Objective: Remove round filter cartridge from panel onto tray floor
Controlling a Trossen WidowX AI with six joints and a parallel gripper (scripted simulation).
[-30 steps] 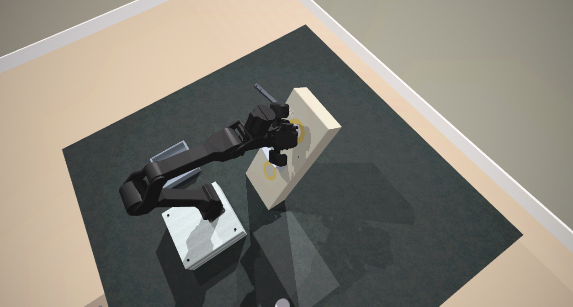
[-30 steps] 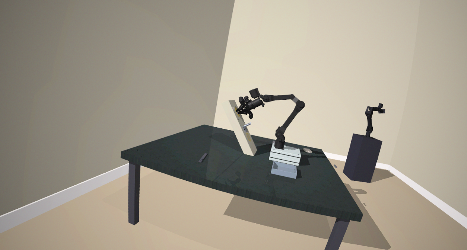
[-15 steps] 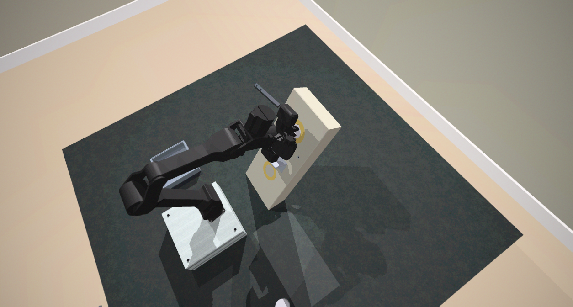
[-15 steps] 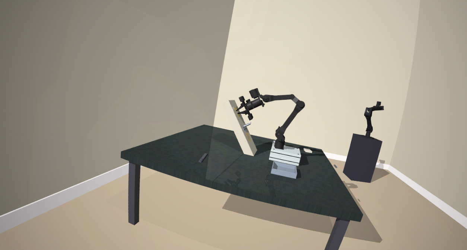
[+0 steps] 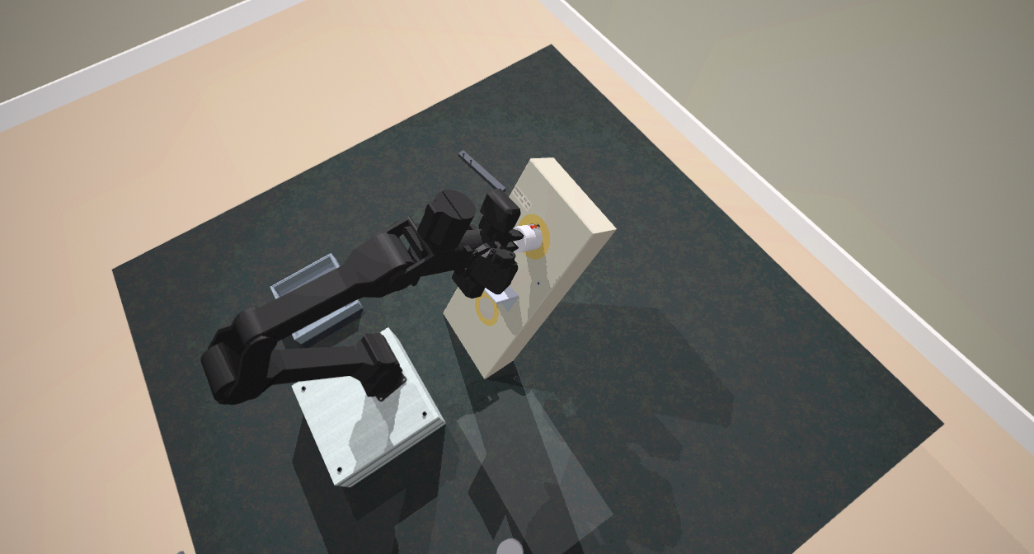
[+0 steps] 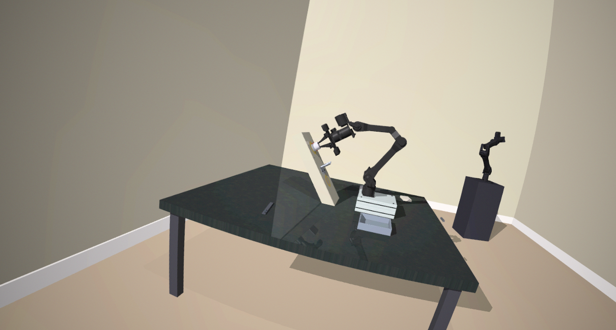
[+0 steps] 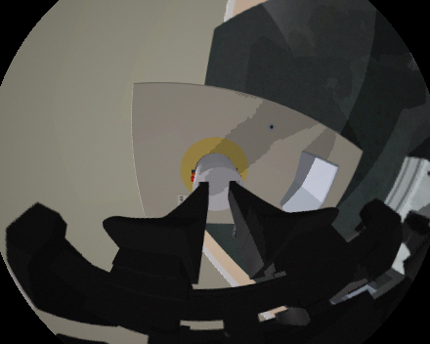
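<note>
The grey bracket is 12 cm below my gripper tip, 6 cm behind it and 1 cm to the left of it. From my gripper tip the other things lie so: round filter cartridge (1 cm below, 1 cm ahead).
</note>
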